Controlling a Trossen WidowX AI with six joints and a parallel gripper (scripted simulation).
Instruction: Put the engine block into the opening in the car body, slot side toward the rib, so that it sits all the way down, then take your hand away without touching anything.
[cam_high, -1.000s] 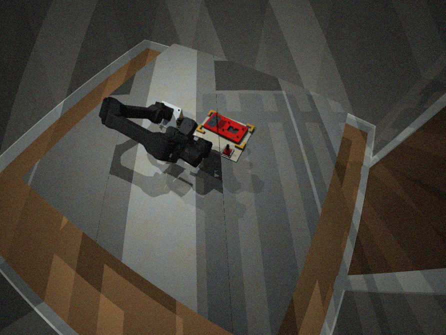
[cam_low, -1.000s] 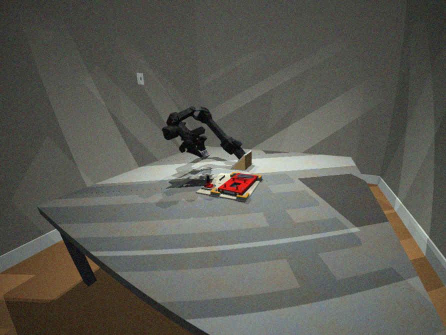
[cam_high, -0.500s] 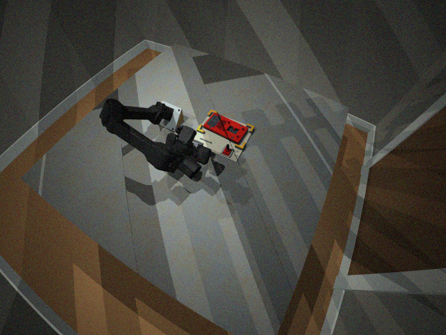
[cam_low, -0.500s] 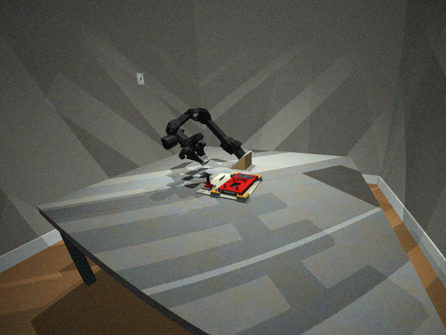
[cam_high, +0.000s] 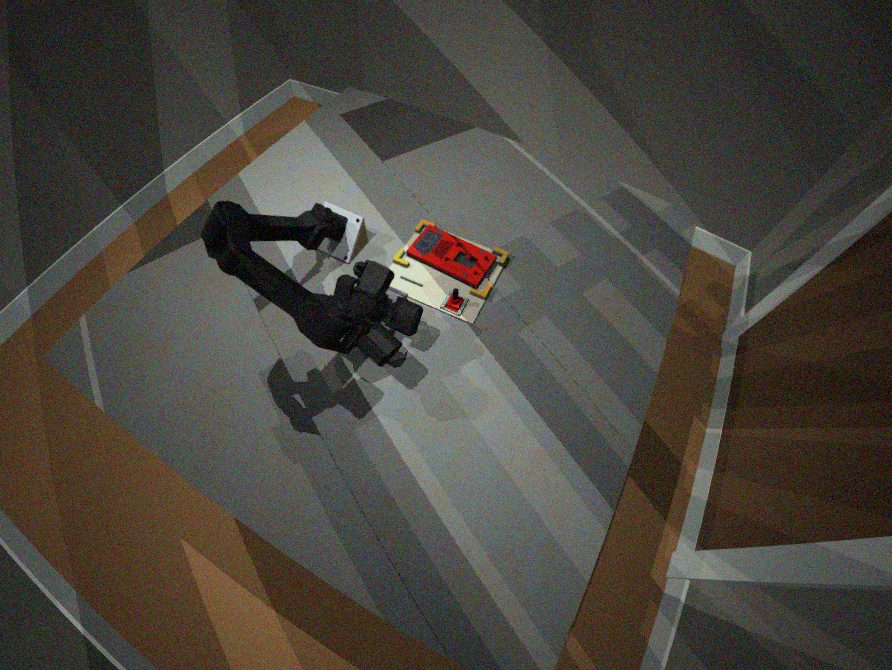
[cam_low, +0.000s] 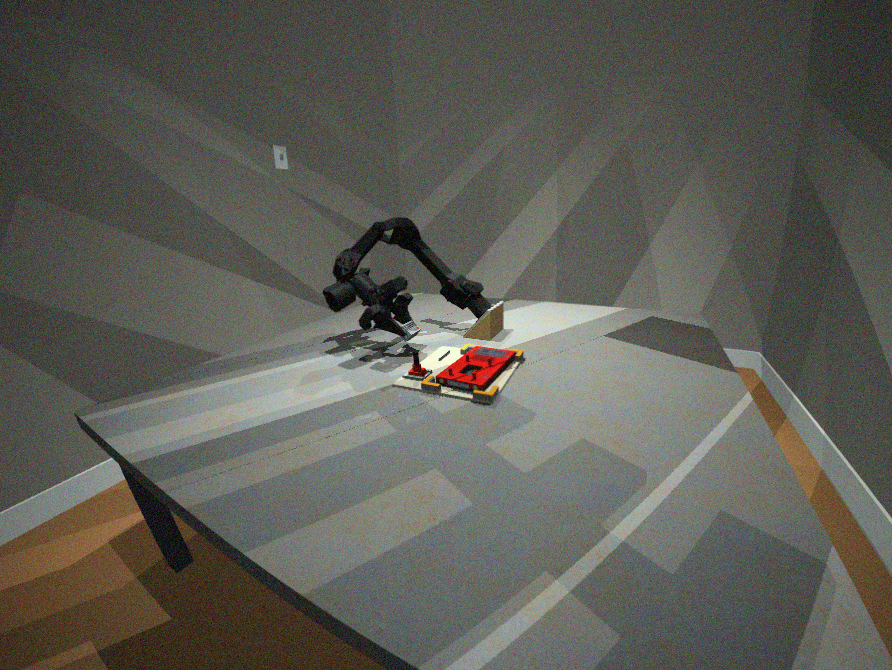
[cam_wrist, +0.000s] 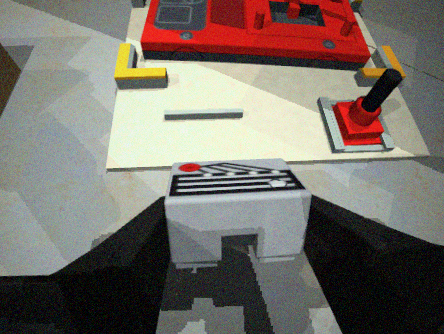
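Right now the black upright post is 11 cm ahead of my gripper tip, 9 cm to the left of it and 3 cm below it. Round my gripper tip: engine block (1 cm to the right); beige board (4 cm ahead, 18 cm to the left, 5 cm below).
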